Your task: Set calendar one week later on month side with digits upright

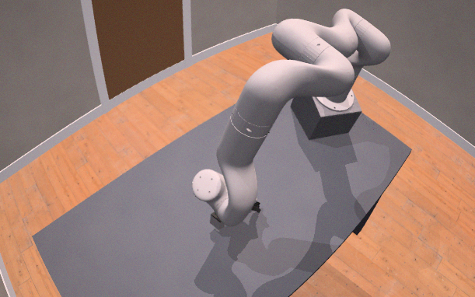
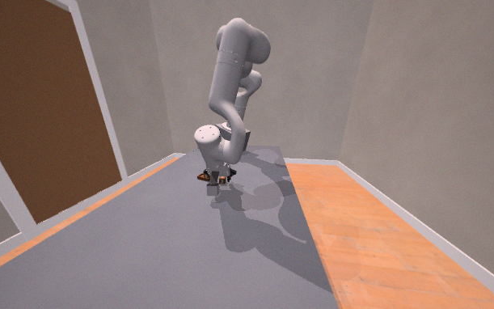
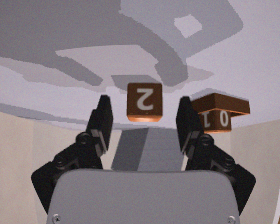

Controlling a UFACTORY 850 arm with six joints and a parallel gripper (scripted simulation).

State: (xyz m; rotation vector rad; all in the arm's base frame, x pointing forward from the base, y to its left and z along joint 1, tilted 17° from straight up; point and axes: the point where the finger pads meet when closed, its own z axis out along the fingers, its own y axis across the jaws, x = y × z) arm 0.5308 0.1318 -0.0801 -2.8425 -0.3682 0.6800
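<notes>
The number cube lies 20 mm below my hand and 10 mm behind it. Also, from my hand: brown wooden calendar tray 110 mm to the right, 30 mm behind, 20 mm below.
</notes>
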